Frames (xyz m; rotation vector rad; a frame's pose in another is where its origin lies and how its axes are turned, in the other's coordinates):
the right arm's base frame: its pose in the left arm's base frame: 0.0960 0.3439 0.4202 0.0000 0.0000 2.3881
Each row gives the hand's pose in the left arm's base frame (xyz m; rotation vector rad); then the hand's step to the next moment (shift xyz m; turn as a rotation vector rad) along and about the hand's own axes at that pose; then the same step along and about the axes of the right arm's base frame.
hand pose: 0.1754 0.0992 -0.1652 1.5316 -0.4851 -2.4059
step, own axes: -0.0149 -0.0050 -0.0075 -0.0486 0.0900 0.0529
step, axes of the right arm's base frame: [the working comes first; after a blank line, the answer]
step, axes of the left arm's base frame: 0.0129 0.0091 0.0073 -0.0251 -0.0562 0.0973

-0.0031 -0.0155 0.0073 -0.0201 0.0581 0.0973
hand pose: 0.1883 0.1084 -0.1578 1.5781 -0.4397 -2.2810
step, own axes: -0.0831 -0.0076 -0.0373 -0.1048 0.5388 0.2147
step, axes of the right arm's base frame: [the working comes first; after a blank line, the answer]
step, axes of the left arm's base frame: 0.0618 0.0408 0.0536 -0.1160 -0.4240 0.3926

-0.0172 -0.0720 0.0536 -0.2056 0.3886 0.3926
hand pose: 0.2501 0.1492 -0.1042 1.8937 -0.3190 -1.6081
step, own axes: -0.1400 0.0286 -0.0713 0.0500 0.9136 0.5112
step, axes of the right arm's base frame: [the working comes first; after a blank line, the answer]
step, axes of the left arm's base frame: 0.0420 0.0771 0.1334 -0.2849 -0.8900 0.4746

0.0222 -0.0850 0.1334 -0.4011 0.8440 0.4746
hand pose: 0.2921 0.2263 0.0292 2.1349 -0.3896 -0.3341
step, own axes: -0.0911 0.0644 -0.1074 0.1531 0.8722 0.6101
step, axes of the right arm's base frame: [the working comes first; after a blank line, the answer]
step, axes of the left arm's base frame: -0.0522 0.0818 0.1207 -0.2219 -0.9825 0.3767

0.0940 -0.0239 0.1207 -0.5104 0.8683 0.3767
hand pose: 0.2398 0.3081 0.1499 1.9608 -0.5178 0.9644
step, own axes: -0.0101 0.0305 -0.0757 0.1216 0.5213 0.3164
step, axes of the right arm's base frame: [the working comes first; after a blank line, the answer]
step, axes of the left arm's base frame: -0.0589 0.0473 0.0325 -0.1349 -0.5463 0.2646

0.0753 0.0058 0.0325 -0.2754 0.4907 0.2646
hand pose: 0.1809 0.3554 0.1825 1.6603 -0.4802 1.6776
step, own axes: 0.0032 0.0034 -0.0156 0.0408 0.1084 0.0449
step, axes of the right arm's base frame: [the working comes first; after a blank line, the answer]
step, axes of the left arm's base frame: -0.0131 0.0094 0.0023 -0.0414 -0.0954 0.0679

0.0160 0.0021 0.0023 -0.0351 0.0979 0.0679
